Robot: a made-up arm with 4 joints.
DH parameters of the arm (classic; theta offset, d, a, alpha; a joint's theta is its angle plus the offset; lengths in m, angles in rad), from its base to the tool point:
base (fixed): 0 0.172 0 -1.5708
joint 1: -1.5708 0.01 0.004 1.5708
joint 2: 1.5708 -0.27 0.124 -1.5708
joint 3: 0 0.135 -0.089 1.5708
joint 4: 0 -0.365 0.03 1.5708
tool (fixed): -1.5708 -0.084 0 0
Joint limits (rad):
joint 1: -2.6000..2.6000
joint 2: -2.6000..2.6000
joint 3: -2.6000..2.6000
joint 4: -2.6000..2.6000
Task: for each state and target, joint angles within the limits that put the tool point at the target. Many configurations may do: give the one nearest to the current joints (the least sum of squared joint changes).
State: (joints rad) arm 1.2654 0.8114 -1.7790 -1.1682
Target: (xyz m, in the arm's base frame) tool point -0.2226 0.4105 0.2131
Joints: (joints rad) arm 2.1000 0.1862 -2.1280 -1.1831
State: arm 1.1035 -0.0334 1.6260 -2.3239
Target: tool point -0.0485 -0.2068 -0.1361
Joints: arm 1.3294 -0.2808 1.4109 -2.2312
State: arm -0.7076 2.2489 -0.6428 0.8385
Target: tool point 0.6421 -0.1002 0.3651
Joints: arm -0.0405 2.6000 -0.1076 1.1538
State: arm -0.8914 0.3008 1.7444 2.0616
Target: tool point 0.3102 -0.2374 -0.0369
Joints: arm 0.0480 -0.1778 0.9965 1.7345
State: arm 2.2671 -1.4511 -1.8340 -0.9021
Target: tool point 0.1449 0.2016 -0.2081
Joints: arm 2.6000 -1.3296 -2.1753 -1.7389
